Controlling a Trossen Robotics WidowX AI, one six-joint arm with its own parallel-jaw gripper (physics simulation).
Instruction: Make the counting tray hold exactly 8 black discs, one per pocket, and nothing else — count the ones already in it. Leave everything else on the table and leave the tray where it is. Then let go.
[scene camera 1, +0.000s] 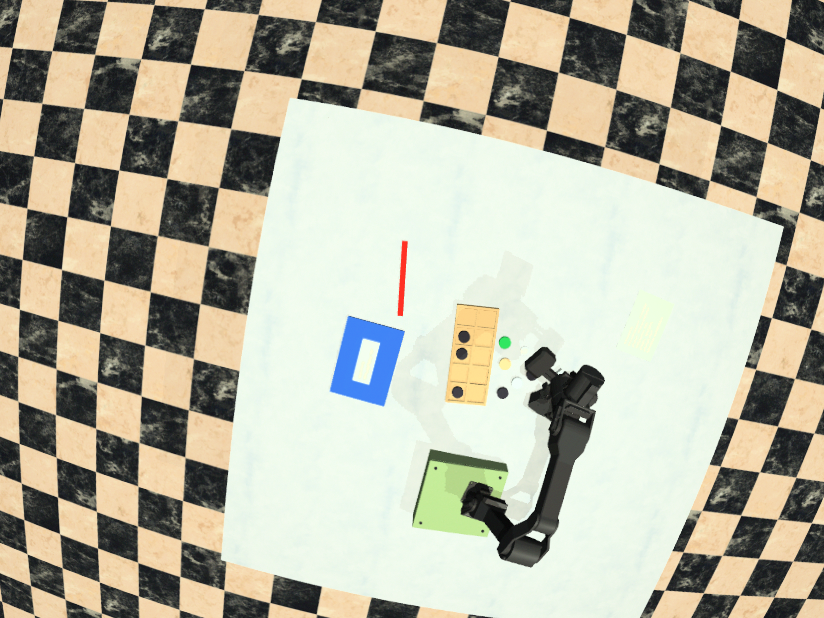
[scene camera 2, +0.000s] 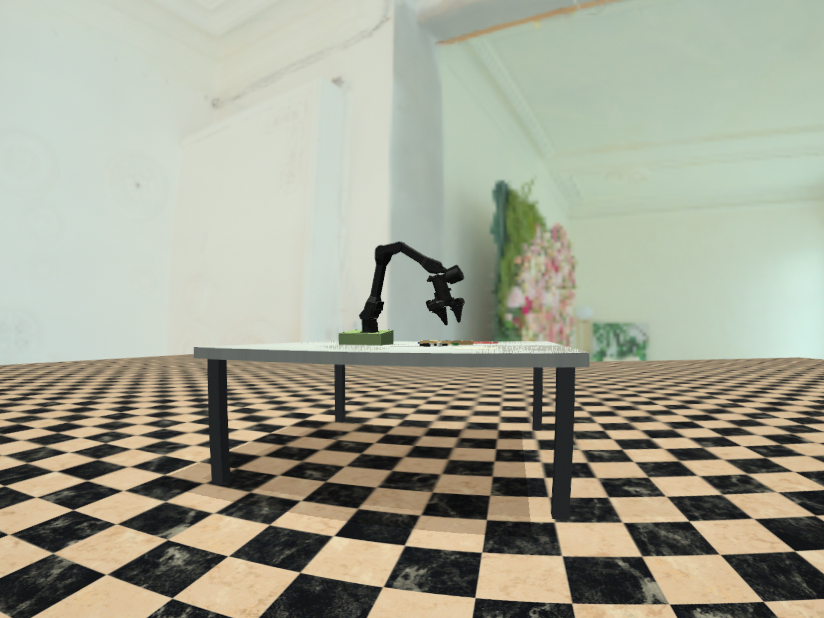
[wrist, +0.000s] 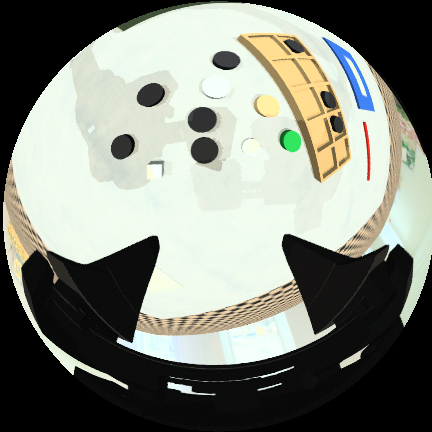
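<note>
The wooden counting tray (scene camera 1: 471, 352) (wrist: 297, 74) has two columns of pockets. Three black discs sit in its left column in scene camera 1: one disc (scene camera 1: 463, 336) (wrist: 336, 124) second from the top, one (scene camera 1: 461, 353) (wrist: 328, 99) third, one (scene camera 1: 457, 391) (wrist: 294, 46) in the bottom pocket. Several loose black discs lie right of the tray: (scene camera 1: 502, 392) (wrist: 226, 60), and in the wrist view black discs (wrist: 150, 94), (wrist: 202, 119), (wrist: 204, 150), (wrist: 122, 146); the arm hides these four in scene camera 1. My gripper (scene camera 2: 452, 323) (wrist: 221, 241) is open and empty, raised above the table.
Beside the tray lie a green disc (scene camera 1: 504, 342) (wrist: 291, 141), tan disc (scene camera 1: 504, 363) (wrist: 267, 106), white disc (scene camera 1: 517, 382) (wrist: 216, 87) and small cream disc (wrist: 251, 146). A pale cube (wrist: 155, 170), blue frame (scene camera 1: 347, 359) and red bar (scene camera 1: 402, 279) (wrist: 367, 150) also lie there.
</note>
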